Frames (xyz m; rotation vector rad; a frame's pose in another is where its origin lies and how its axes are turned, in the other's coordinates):
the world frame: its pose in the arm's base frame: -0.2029 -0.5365 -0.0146 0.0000 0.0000 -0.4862
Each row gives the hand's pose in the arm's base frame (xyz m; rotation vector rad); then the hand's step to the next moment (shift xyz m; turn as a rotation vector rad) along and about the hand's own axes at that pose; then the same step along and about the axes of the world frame.
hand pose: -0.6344 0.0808 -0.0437 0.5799 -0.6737 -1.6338
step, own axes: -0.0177 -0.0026 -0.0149 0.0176 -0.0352 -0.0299
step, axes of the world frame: 0.0026 0.0196 -0.0123 0.0020 -0.0177 -0.0461
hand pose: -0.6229 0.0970 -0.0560 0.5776 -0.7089 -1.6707
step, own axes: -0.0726 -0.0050 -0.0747 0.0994 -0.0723 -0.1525
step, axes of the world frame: 0.0283 0.0837 -0.0553 0.0846 -0.0789 -0.1580
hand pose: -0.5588 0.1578 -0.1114 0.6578 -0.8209 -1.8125
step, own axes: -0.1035 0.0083 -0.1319 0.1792 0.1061 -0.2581
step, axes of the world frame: 0.0940 0.1210 -0.0684 0.2874 -0.1389 -0.0900
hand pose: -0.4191 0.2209 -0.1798 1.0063 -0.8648 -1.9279
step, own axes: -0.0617 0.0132 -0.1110 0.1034 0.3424 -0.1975
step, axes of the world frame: 0.0984 0.0791 -0.0189 0.3488 -0.1425 0.1580
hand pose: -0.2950 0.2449 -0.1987 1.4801 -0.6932 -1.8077
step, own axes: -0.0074 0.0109 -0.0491 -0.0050 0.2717 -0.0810
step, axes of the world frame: 0.0448 0.0238 0.0027 0.1888 -0.0841 0.1941
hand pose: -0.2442 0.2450 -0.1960 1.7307 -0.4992 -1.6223
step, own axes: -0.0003 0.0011 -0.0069 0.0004 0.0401 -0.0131
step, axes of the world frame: 0.0056 0.0041 0.0008 0.0292 -0.0123 0.0278
